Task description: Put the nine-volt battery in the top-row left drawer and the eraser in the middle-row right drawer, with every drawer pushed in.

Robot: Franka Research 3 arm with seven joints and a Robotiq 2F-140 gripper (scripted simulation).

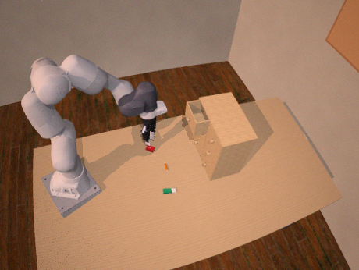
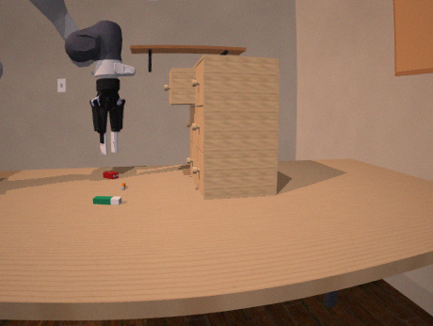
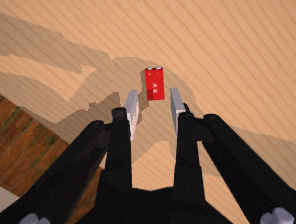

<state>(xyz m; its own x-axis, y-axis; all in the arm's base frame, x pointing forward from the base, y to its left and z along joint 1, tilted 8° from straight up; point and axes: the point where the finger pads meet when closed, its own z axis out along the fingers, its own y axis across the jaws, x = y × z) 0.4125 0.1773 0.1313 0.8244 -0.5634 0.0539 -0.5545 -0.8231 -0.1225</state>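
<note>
Right now my hand is 10 cm above the red nine-volt battery, 1 cm to the left of it and 1 cm short of it. From my hand the other things lie so: small orange object: 13 cm to the right, 11 cm below, 7 cm ahead; green-and-white eraser: 27 cm to the right, 11 cm below, 7 cm ahead.
</note>
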